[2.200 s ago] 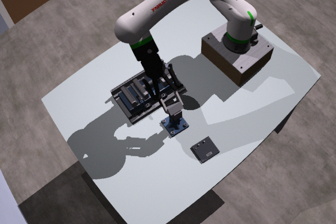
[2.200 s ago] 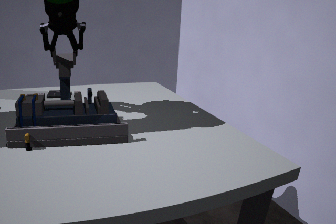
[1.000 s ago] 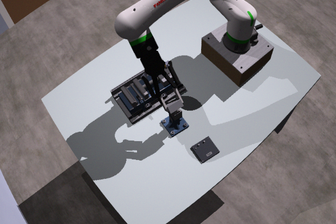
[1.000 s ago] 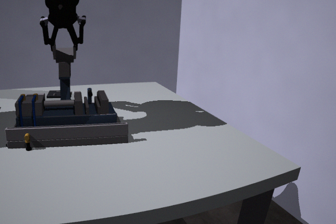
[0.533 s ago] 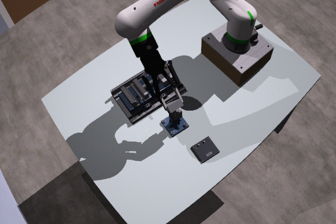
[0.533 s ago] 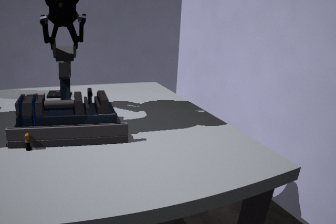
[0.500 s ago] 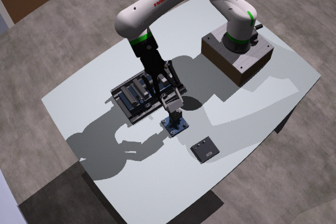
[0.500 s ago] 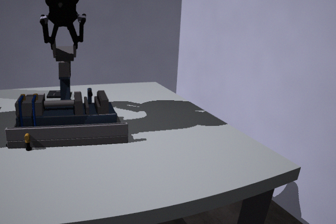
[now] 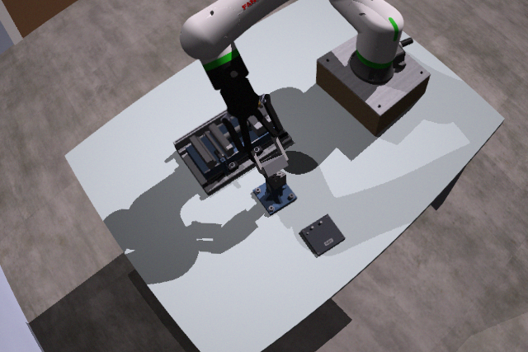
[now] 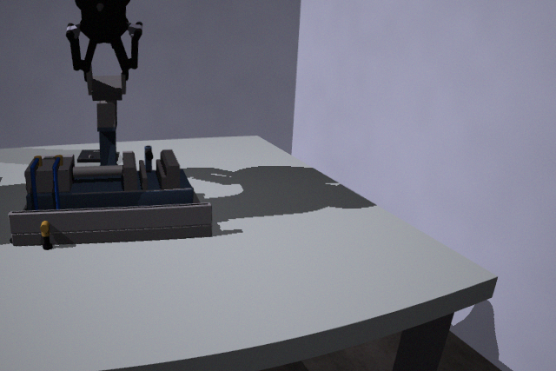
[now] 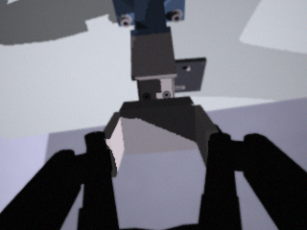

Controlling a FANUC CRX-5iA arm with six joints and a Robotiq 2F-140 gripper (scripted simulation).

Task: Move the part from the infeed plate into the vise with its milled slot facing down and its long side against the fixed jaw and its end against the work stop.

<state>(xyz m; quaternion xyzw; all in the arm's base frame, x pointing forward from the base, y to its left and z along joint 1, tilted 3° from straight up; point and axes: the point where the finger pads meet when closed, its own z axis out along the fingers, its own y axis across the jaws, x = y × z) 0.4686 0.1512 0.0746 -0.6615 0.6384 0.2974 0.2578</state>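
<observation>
Right now my hand is 20 mm to the right of the part and 20 mm above it. Round my hand: cylinder rod (190 mm to the right, 130 mm below); then blue work stop (150 mm below, 110 mm to the right, 90 mm ahead); then black work stop (130 mm to the right, 110 mm below, 90 mm ahead).
</observation>
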